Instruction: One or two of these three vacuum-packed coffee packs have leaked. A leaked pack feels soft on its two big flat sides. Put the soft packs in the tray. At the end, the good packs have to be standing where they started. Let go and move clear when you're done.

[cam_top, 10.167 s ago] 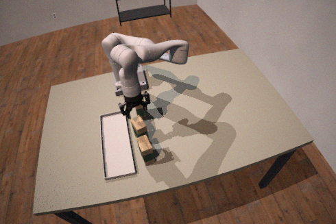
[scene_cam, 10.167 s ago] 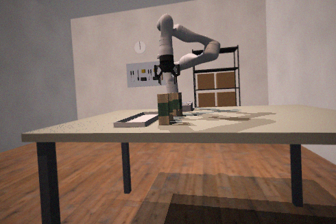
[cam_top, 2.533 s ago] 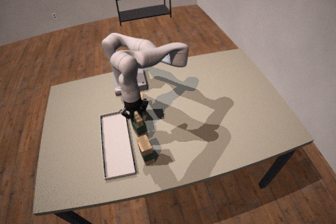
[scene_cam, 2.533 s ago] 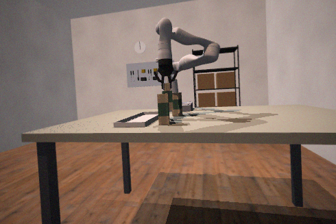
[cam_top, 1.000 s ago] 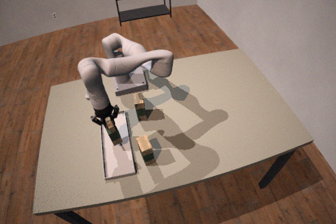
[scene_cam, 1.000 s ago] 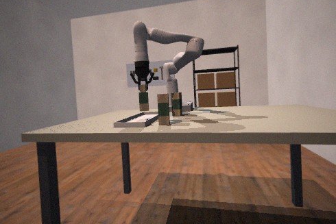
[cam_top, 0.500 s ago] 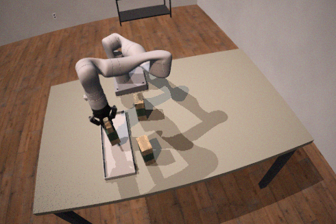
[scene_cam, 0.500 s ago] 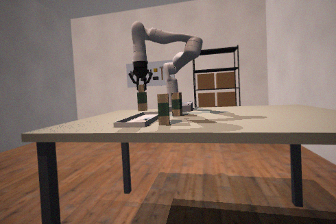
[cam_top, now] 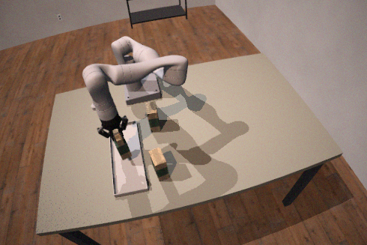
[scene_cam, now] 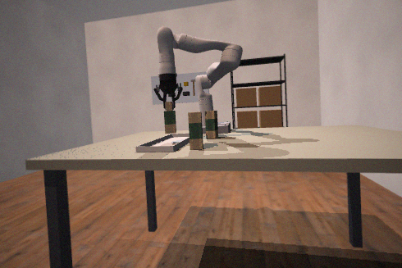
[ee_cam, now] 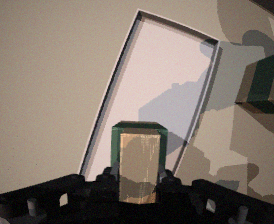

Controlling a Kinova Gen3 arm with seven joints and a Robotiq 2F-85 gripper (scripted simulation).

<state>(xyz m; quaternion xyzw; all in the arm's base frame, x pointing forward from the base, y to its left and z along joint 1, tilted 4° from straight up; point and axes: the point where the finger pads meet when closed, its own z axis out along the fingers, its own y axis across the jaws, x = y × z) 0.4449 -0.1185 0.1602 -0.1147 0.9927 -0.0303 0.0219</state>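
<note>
Now: hand 1 cm past the white tray and 17 cm above it.
</note>
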